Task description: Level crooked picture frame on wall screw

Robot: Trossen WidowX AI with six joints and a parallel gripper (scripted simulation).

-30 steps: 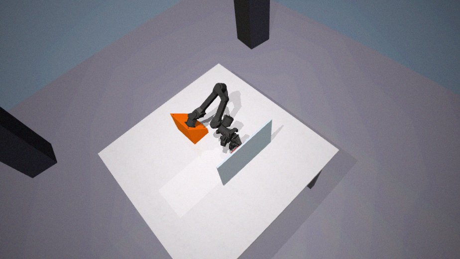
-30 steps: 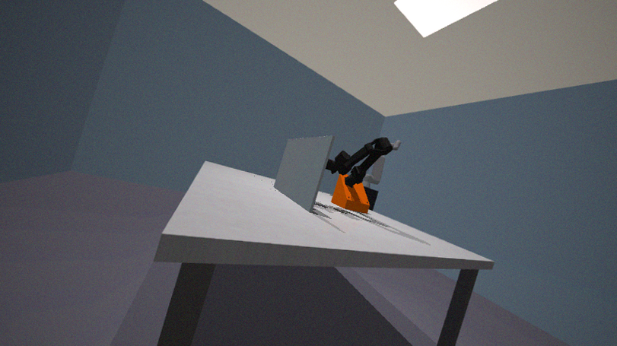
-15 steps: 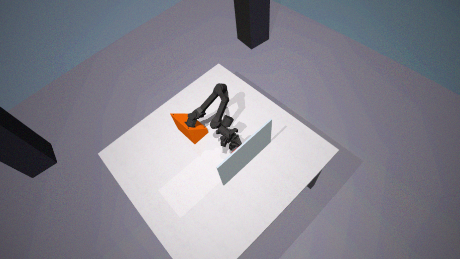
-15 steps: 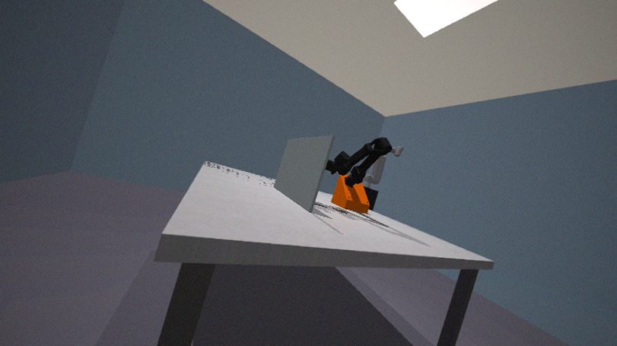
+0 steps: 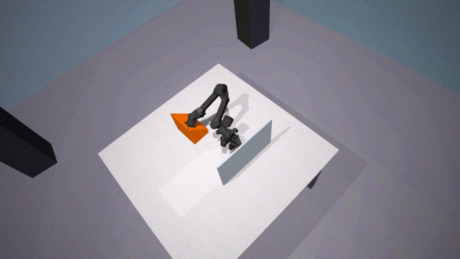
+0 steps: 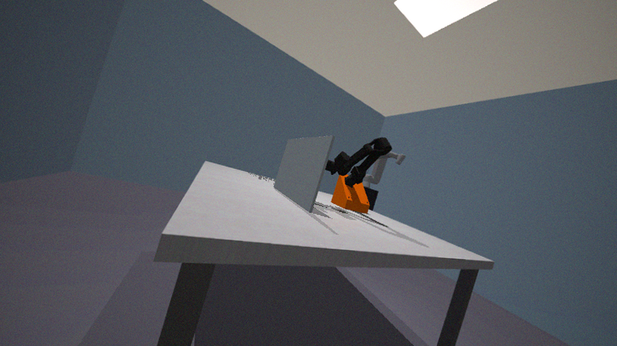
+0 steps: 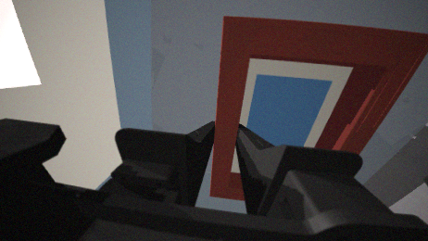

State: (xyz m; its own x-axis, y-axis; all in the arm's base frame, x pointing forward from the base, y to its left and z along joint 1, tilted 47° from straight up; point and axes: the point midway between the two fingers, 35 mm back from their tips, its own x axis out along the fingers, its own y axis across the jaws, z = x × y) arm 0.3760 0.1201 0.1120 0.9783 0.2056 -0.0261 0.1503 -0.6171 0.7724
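Now: the picture frame 5 cm below my gripper tip and 1 cm ahead of it. From my gripper tip the other things lie so: wall panel 6 cm below, 2 cm ahead, 1 cm to the left.
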